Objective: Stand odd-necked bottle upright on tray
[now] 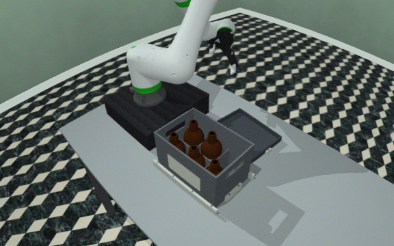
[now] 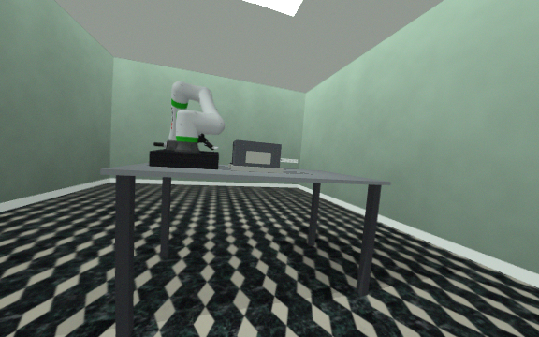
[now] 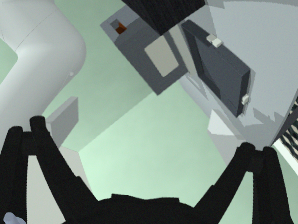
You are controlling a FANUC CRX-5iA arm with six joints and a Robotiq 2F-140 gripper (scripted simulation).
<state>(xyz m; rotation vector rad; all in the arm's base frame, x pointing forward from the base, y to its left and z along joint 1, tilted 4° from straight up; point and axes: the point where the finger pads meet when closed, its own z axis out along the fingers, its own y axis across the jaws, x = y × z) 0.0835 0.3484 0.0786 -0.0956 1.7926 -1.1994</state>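
The brown bottle is 40 cm to the right of my hand, 35 cm ahead of it and 10 cm below it. From my hand the other things lie so: glass bottle: 33 cm to the right, 25 cm ahead, 10 cm below; then crate: 36 cm to the right, 34 cm ahead, 11 cm below; then dark grey tray: 28 cm ahead, 18 cm below, 10 cm to the right.
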